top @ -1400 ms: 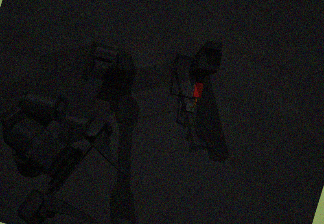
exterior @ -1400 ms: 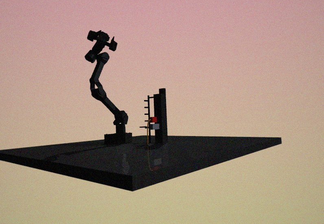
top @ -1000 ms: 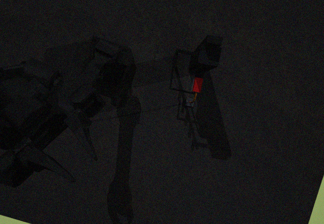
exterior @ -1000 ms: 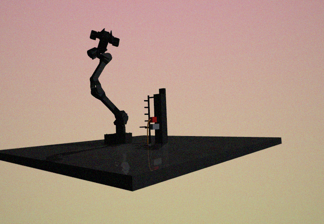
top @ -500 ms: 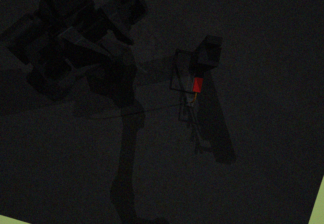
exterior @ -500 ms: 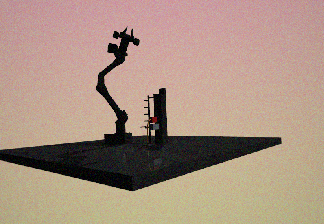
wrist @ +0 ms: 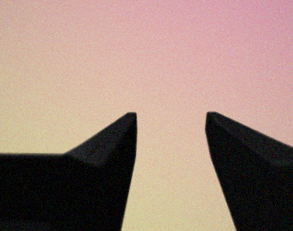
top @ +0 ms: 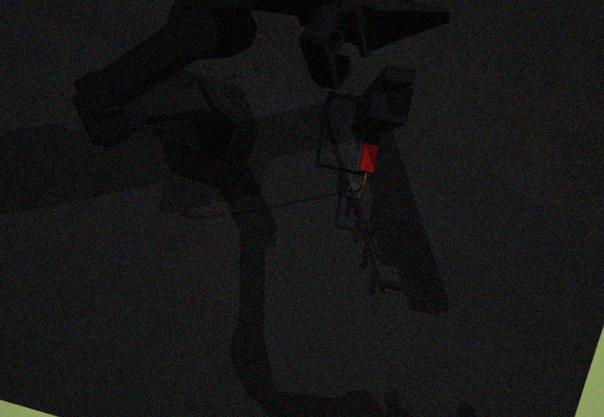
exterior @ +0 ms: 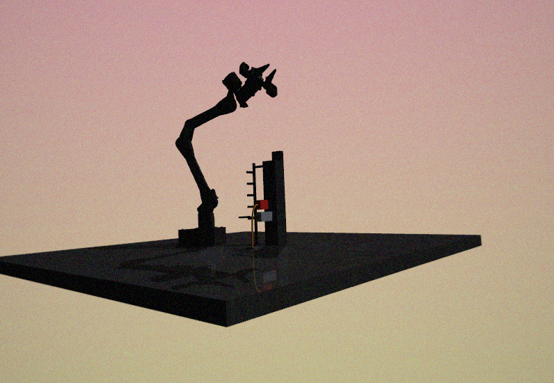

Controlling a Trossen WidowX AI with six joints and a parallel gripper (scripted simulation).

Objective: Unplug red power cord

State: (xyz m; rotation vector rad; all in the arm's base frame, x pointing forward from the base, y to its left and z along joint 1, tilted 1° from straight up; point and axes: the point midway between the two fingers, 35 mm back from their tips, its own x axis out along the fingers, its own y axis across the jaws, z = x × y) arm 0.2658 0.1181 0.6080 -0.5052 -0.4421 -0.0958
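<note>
Right now my gripper tip is 2 cm short of the red plug, 10 cm to the left of it and 53 cm above it.
</note>
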